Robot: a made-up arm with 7 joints.
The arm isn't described. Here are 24 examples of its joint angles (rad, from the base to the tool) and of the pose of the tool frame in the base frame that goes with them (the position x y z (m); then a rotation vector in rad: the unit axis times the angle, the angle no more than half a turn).
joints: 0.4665 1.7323 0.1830 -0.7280 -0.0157 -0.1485 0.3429
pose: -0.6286 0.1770 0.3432 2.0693 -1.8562 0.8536
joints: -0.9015 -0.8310 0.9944 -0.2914 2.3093 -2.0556 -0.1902
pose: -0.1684 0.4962 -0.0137 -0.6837 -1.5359 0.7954
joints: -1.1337 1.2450 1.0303 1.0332 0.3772 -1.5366 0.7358
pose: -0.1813 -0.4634 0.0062 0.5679 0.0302 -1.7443
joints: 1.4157 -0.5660 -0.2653 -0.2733 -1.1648 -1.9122 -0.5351
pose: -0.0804 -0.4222 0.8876 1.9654 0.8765 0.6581
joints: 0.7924 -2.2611 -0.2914 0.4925 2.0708 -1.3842 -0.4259
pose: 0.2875 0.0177 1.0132 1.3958 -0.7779 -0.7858
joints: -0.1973 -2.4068 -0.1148 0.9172 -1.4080 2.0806 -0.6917
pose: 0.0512 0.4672 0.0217 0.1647 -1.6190 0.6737
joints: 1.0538 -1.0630 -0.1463 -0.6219 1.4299 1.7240 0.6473
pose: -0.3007 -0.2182 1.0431 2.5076 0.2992 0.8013
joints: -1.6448 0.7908 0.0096 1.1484 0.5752 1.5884 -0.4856
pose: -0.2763 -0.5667 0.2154 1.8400 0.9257 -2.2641
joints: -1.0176 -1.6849 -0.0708 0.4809 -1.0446 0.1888 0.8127
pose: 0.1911 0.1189 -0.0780 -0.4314 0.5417 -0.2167
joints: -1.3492 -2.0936 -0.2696 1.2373 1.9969 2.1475 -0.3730
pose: 0.2132 0.3896 0.1643 -0.3114 2.0762 -0.1919
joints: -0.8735 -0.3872 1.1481 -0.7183 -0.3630 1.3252 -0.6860
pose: 0.1926 0.0755 0.3161 -2.0598 -2.2923 -0.1955
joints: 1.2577 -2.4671 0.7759 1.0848 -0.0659 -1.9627 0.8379
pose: -0.0219 -0.1158 0.6156 -2.1310 0.8686 -1.0265
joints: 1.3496 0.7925 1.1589 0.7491 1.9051 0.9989 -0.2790
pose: -0.6317 0.1872 0.7897 1.2190 0.6226 0.4356
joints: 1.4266 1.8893 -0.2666 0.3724 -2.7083 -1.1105 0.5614
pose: -0.5607 0.6816 0.3556 0.0918 2.1520 0.1433
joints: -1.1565 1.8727 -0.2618 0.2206 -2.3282 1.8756 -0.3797
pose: -0.5163 -0.7207 -0.1375 -1.3764 0.2984 1.1299
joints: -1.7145 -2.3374 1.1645 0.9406 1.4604 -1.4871 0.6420
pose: 0.1715 -0.1312 -0.2141 -0.2748 0.8547 -0.0387
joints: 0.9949 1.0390 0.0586 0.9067 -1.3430 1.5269 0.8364
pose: -0.5538 0.1447 0.5802 -0.8631 -2.8718 -0.3747
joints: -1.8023 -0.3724 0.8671 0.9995 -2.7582 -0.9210 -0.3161
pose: -0.0157 -0.0297 -0.2595 -1.9053 -0.8600 1.1233
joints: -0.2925 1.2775 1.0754 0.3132 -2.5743 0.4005 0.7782
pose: -0.6553 0.1750 0.2562 0.5966 2.7119 -0.1176
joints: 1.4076 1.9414 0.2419 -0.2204 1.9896 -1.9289 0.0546
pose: -0.4071 0.6531 0.7692 0.8170 1.1236 0.8205
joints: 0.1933 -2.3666 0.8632 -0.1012 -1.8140 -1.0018 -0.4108
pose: 0.1409 0.3020 -0.0915 -1.2252 0.4668 -0.1595
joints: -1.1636 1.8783 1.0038 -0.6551 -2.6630 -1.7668 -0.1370
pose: -0.6399 -0.5200 -0.0262 2.2158 -1.9079 0.9918
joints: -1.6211 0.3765 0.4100 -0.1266 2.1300 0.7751 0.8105
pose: -0.6218 -0.2034 -0.0976 -0.4168 1.0191 -0.6343
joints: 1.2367 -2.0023 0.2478 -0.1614 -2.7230 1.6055 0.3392
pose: 0.3197 0.1392 0.9816 -0.1353 -2.3081 -0.3309
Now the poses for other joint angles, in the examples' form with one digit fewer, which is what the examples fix.
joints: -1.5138 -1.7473 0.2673 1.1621 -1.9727 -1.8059 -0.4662
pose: 0.059 -0.231 -0.206 -1.948 1.296 -0.997
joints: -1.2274 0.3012 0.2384 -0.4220 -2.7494 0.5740 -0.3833
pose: -0.816 0.167 0.309 -0.686 2.210 0.287
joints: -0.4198 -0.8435 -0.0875 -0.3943 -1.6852 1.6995 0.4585
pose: 0.009 0.391 0.658 -0.791 -2.428 0.372
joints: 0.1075 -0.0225 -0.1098 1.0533 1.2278 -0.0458 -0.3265
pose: -0.658 -0.108 0.147 -1.162 0.688 0.265
